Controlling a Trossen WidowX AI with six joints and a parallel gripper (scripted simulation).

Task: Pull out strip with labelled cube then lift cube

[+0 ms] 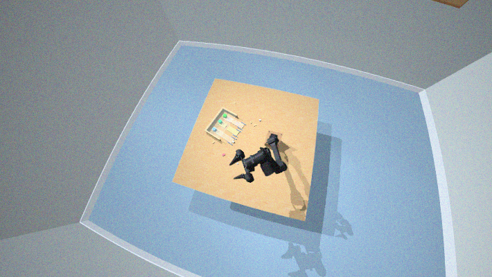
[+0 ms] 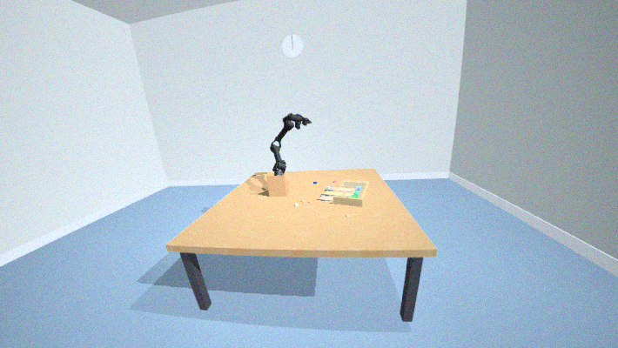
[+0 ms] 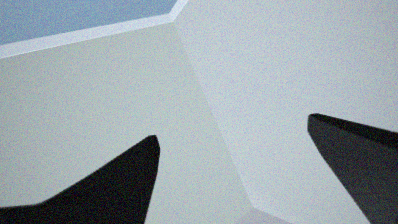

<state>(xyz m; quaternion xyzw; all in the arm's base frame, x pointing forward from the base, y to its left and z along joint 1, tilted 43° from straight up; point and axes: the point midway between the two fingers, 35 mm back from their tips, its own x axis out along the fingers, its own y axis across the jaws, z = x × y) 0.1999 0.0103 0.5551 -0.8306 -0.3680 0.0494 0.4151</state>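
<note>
The blue object lies 4 cm ahead of my gripper tip, 17 cm to the right of it and 52 cm below it. From my gripper tip the other things lie so: pink block 21 cm ahead, 15 cm to the right, 52 cm below.
</note>
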